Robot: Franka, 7 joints.
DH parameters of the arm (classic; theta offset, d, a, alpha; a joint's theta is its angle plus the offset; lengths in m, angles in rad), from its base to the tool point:
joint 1: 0 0.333 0 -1.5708
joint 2: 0 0 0 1.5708
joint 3: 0 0.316 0.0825 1.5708
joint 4: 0 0 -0.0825 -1.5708
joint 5: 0 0.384 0 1.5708
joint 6: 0 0 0.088 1.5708
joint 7: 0 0.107 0 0
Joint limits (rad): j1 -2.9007..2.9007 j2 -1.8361..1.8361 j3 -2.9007..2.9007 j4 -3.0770..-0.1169 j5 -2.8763..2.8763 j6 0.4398..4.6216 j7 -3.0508..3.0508
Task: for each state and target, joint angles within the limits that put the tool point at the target. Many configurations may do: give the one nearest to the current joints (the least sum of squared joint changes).
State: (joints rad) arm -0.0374 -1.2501 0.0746 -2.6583 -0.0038 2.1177 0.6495
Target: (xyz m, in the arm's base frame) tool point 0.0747 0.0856 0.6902
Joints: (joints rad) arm 0.0889 -1.6608 0.2187 -2.6197 0.0197 2.0158 0.6495
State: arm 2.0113 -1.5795 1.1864 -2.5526 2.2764 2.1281 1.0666
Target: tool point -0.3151 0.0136 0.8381
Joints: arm 1.7064 -1.1911 0.5196 -2.1249 2.3358 2.1884 1.0666
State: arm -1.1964 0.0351 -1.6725 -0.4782 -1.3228 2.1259 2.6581
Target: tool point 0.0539 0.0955 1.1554
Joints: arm -1.9840 -0.0260 -2.3054 -0.1169 -1.6880 1.8986 2.6581
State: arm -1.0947 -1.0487 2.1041 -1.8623 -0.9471 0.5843 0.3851
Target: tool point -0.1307 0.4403 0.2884
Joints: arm -0.4851 -0.8938 2.4284 -1.8641 -0.8519 0.4398 0.3851
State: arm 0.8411 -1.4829 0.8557 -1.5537 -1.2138 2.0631 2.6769
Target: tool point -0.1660 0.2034 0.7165
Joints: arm 0.8375 -1.4944 0.7462 -2.3742 -1.0781 1.8313 2.6769
